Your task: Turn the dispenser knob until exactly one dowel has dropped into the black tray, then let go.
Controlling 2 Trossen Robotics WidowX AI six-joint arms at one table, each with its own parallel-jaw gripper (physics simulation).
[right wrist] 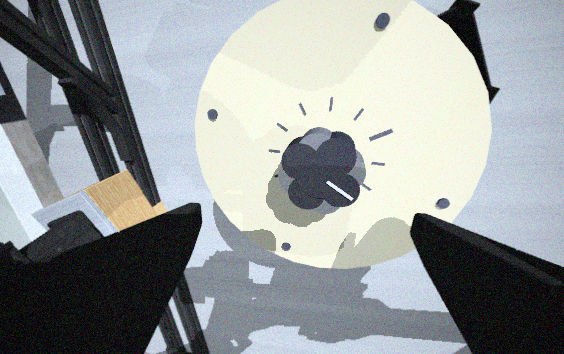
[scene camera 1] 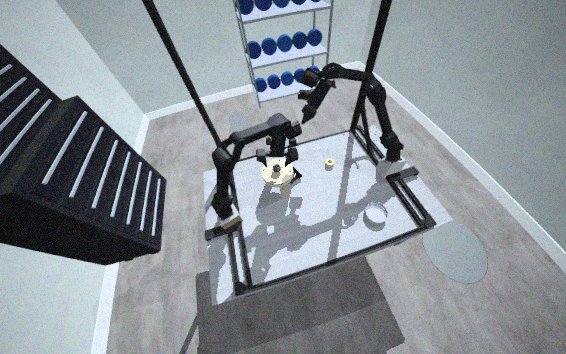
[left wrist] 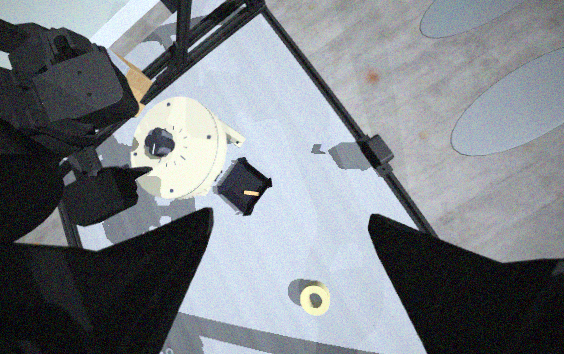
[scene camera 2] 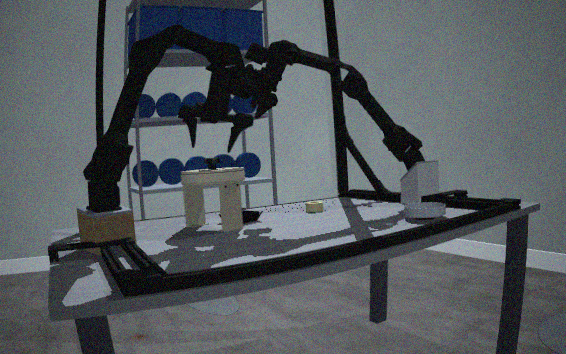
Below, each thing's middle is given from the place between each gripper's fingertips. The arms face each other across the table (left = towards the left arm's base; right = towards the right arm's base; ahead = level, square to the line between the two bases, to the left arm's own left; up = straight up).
The cream round dispenser [scene camera 2: 234,174] lies 1 cm behind my right hand and 5 cm below it. Also, from my right hand: yellow ring [left wrist: 314,308]: 5 cm behind, 33 cm to the left, 18 cm below.
The cream round dispenser lies 140 mm ahead of my left hand, 200 mm to the right of it and 150 mm below it. The rest, counted from my left hand: yellow ring 100 mm ahead, 130 mm to the left, 280 mm below.
